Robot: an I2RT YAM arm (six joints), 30 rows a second.
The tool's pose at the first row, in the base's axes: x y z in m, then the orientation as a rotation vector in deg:
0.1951, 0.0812, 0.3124, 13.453, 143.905, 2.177
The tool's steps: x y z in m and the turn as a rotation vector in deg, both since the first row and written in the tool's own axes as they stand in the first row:
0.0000, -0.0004, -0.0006, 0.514, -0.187, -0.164
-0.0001, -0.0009, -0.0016, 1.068, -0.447, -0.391
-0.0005, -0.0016, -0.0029, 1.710, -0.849, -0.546
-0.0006, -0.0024, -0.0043, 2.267, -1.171, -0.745
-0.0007, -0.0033, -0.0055, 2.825, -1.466, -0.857
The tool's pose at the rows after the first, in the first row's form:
0.1947, 0.0808, 0.3129, 13.450, 143.774, 1.443
0.1941, 0.0803, 0.3137, 13.381, 143.576, 0.625
0.1936, 0.0796, 0.3149, 13.433, 143.231, -0.290
0.1927, 0.0788, 0.3161, 13.397, 142.961, -1.104
0.1919, 0.0780, 0.3170, 13.472, 142.706, -1.879

